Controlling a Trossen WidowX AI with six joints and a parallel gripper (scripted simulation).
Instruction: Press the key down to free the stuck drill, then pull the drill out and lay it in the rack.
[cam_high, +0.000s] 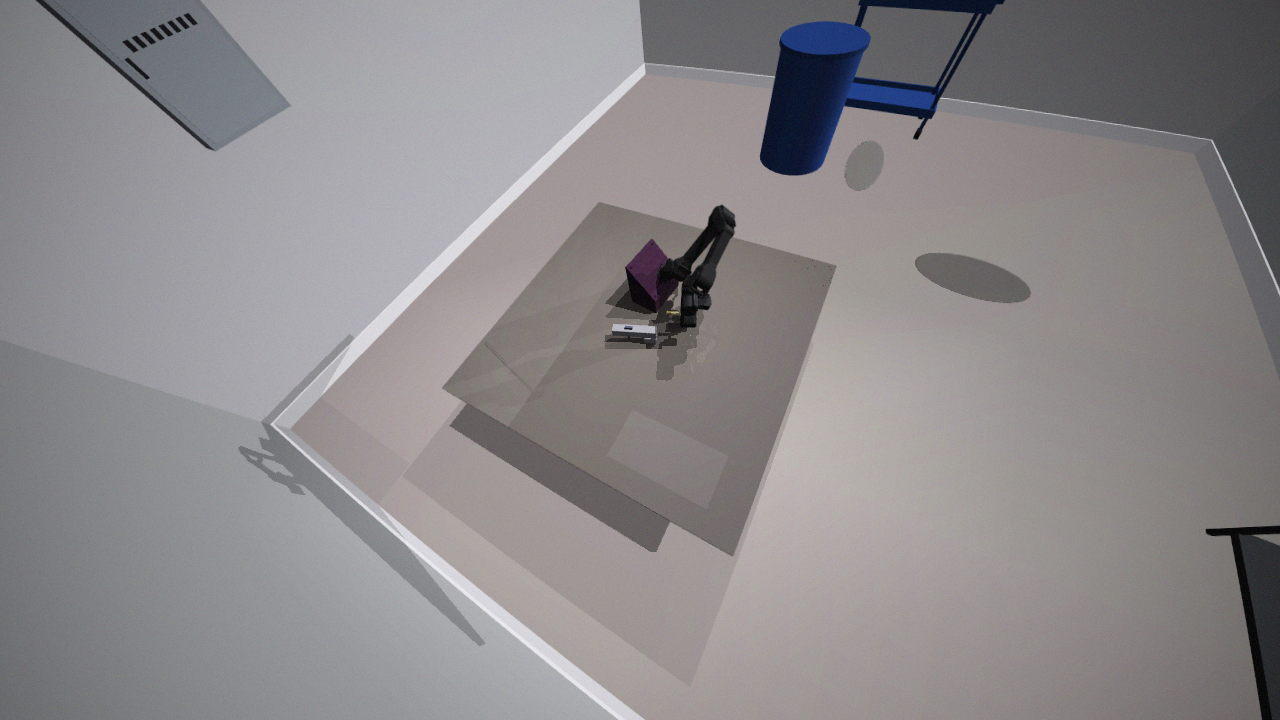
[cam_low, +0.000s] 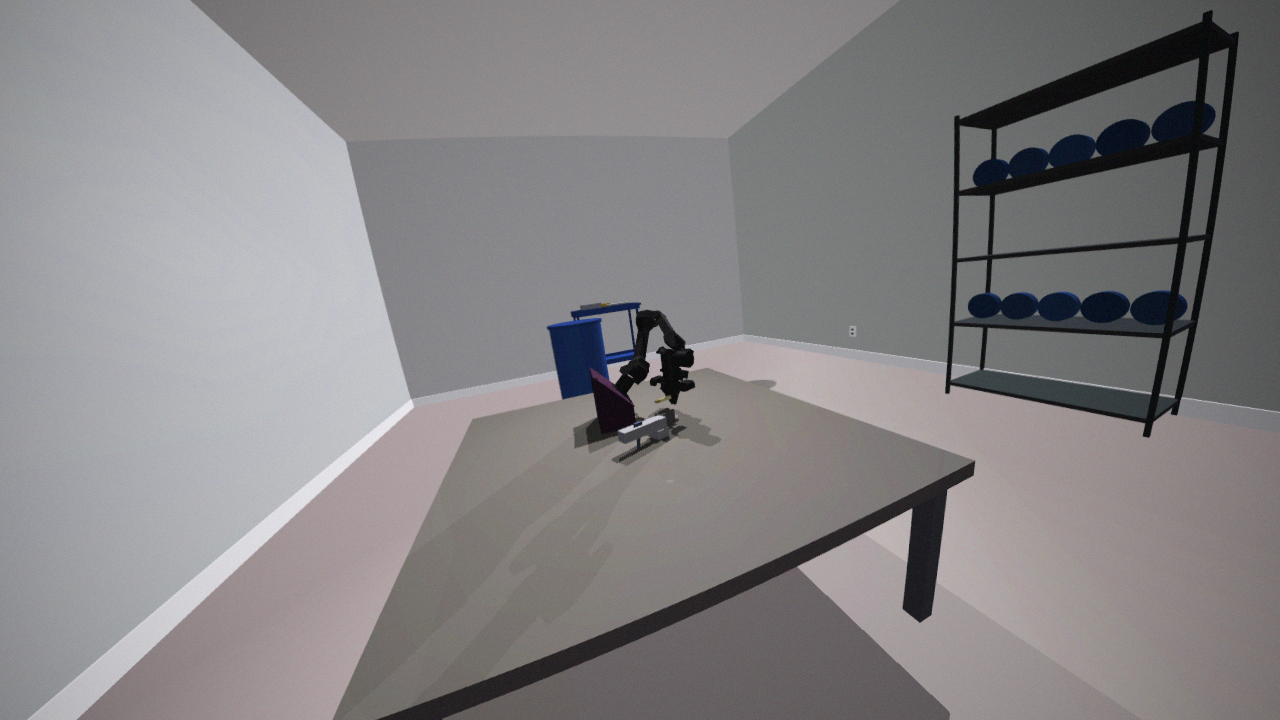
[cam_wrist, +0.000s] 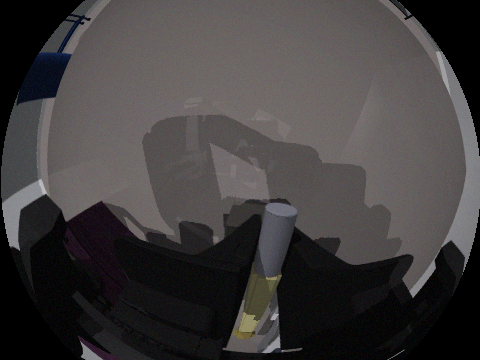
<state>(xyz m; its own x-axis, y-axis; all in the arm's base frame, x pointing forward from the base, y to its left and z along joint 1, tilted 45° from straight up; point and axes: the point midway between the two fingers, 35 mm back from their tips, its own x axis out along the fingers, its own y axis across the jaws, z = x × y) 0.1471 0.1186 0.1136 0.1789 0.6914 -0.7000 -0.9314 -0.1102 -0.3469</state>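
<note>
The drill is 10 mm ahead of my gripper tip, 40 mm to the right of it and 40 mm above it. From my gripper tip the other things lie so: blue key: 140 mm ahead, 210 mm to the right; dark rack: 10 mm ahead, 50 mm to the right, 40 mm below; light grey fixture: 130 mm ahead, 180 mm to the right, 10 mm below.
</note>
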